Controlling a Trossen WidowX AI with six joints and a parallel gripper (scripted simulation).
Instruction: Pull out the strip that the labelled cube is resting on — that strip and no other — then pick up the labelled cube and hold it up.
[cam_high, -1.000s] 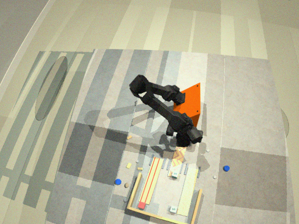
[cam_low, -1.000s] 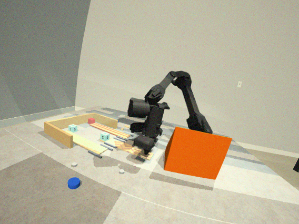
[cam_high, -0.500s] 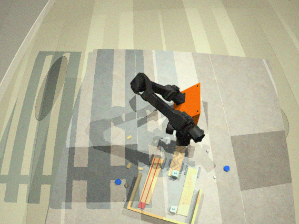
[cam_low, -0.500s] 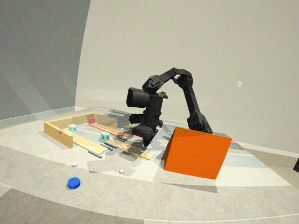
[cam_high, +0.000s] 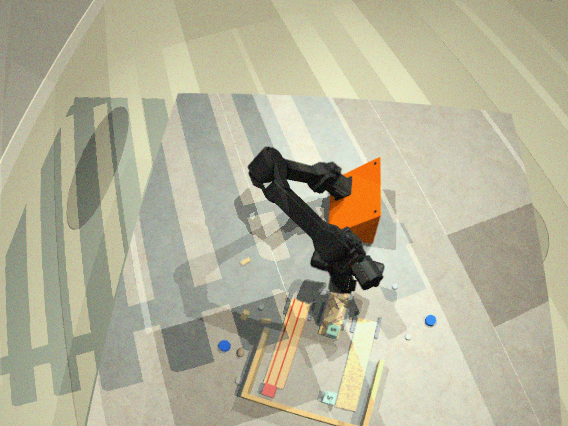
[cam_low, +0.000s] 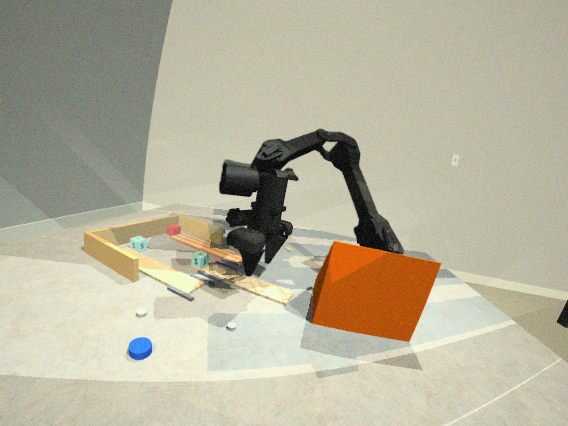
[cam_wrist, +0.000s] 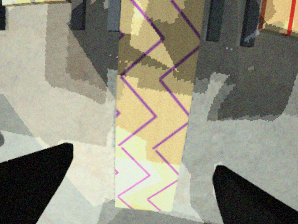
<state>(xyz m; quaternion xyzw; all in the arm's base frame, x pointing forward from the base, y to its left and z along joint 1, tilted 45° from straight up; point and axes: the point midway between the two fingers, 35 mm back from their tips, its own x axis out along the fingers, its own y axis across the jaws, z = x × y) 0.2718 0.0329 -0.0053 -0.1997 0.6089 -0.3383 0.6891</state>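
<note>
Right now the zigzag strip is 4 cm below my gripper tip, 4 cm ahead of it and 1 cm to the right of it.
</note>
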